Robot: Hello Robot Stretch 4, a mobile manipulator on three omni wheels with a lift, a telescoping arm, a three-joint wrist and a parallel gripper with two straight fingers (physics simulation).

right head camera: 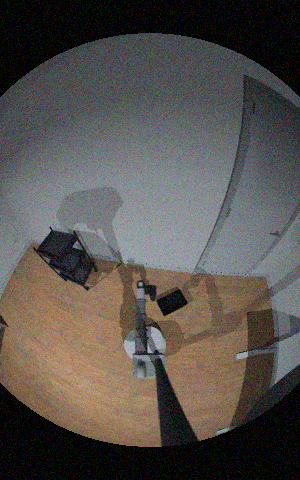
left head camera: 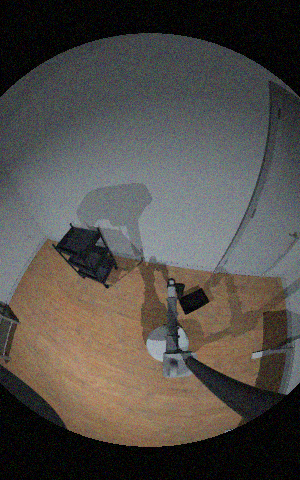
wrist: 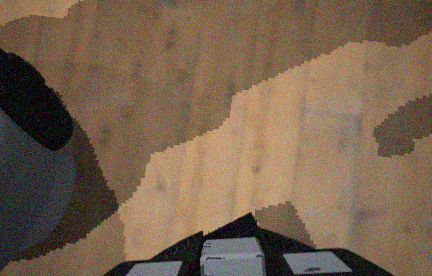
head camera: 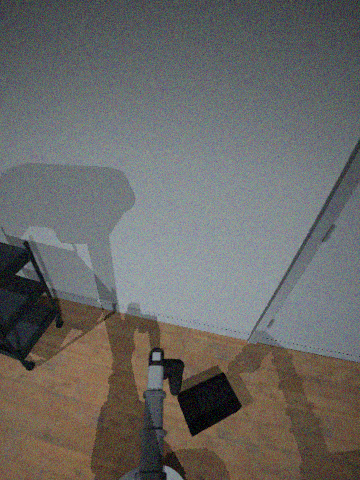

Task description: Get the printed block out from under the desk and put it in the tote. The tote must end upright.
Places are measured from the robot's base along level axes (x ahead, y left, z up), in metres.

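Pixels of known places: gripper, fingertip midpoint: [wrist: 231, 251].
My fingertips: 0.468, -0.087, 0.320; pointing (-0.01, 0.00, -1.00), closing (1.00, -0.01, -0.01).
Observation:
For each thing: its top centre in the pictures, then the offset to it from my fingertips, as dx, dy, dz. "*": a spot on its surface instead.
- printed block, surface spot: [wrist: 232, 261] * +0.000, +0.005, +0.029
- tote, top centre: [head camera: 210, 399] [right head camera: 172, 301] [left head camera: 194, 299] +0.003, -0.225, -0.247
- black shelf cart, surface spot: [head camera: 41, 273] * +0.493, +0.764, +0.195
The printed block [wrist: 232, 261] is light grey with dark marks. It sits between the two black fingers of my gripper [head camera: 175, 386] [left head camera: 179, 290] [right head camera: 152, 292] [wrist: 232, 246] at the bottom of the wrist view. The gripper is shut on it and points down. The tote [head camera: 210, 404] [left head camera: 194, 301] [right head camera: 172, 302] appears as a black box on the wooden floor, just right of the gripper in the head views. Its inside is too dark to make out, and I cannot tell its exact tilt. The block is too small to make out in the head views.
A black shelf cart [head camera: 42, 272] [left head camera: 106, 248] [right head camera: 84, 247] stands by the wall at the left. A door [head camera: 332, 280] [left head camera: 285, 190] is at the right. A white bar [left head camera: 272, 352] [right head camera: 257, 353] shows at the right. My round base [wrist: 30, 195] is left in the wrist view.

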